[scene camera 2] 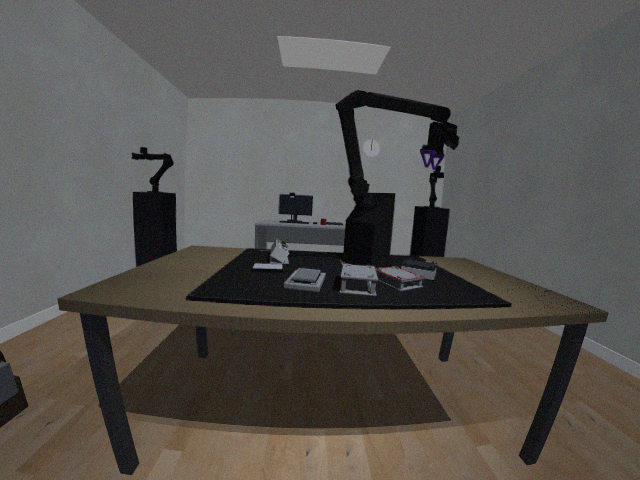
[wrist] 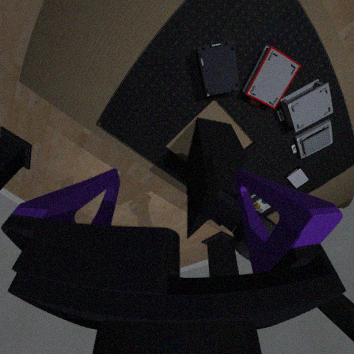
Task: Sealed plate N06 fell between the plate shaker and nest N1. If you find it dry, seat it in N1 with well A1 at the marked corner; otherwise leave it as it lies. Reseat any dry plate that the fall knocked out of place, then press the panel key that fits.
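Places are measured from the arm's base along level axes (x back, y right, z up), in millimetres.
Pixels of known places: gripper, fingertip midpoint: (scene camera 2: 430, 168) (wrist: 176, 174); arm's base, link origin: (scene camera 2: 367, 206) (wrist: 215, 203).
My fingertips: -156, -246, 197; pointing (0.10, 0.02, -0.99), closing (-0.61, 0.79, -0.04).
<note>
For each thing: its middle in the pictures, then the offset to it from my fingertips, as dx, dy, dz. "spot": a spot on its surface instead. Level surfaces: height alone.
- dark flat device, surface spot: (wrist: 219, 69) spot: -89, +63, -426
- low white base, body centre: (scene camera 2: 306, 279) (wrist: 314, 139) -194, +564, -469
- grey plate-like piece, body centre: (scene camera 2: 306, 274) (wrist: 317, 141) -194, +564, -450
- key panel, body centre: (scene camera 2: 279, 250) (wrist: 261, 201) +181, +674, -439
- small white pad, body centre: (scene camera 2: 268, 267) (wrist: 297, 177) -31, +713, -474
- black mat, surface height: dz -481
- wooden table, surface height: dz -494
My gripper (scene camera 2: 431, 168) (wrist: 176, 174) is open and empty, high above the table's right side. A dark flat device (scene camera 2: 419, 266) (wrist: 219, 69), perhaps the shaker, lies beside a red-rimmed nest-like stand (scene camera 2: 400, 273) (wrist: 273, 77). A taller grey stand (scene camera 2: 359, 270) (wrist: 309, 107) is next to it. A low white base (scene camera 2: 305, 284) (wrist: 298, 150) holds a grey plate-like piece (scene camera 2: 307, 275) (wrist: 316, 141). The key panel (scene camera 2: 279, 251) (wrist: 261, 203) stands tilted, partly hidden by a finger in the wrist view. Labels, N06, well A1 and any wetness cannot be made out.
A small white pad (scene camera 2: 267, 266) (wrist: 298, 178) lies near the panel. These objects are on a black mat (scene camera 2: 232, 286) (wrist: 150, 105) on a wooden table (scene camera 2: 155, 281). The arm's dark pedestal (scene camera 2: 358, 237) (wrist: 212, 165) rises behind the stands.
</note>
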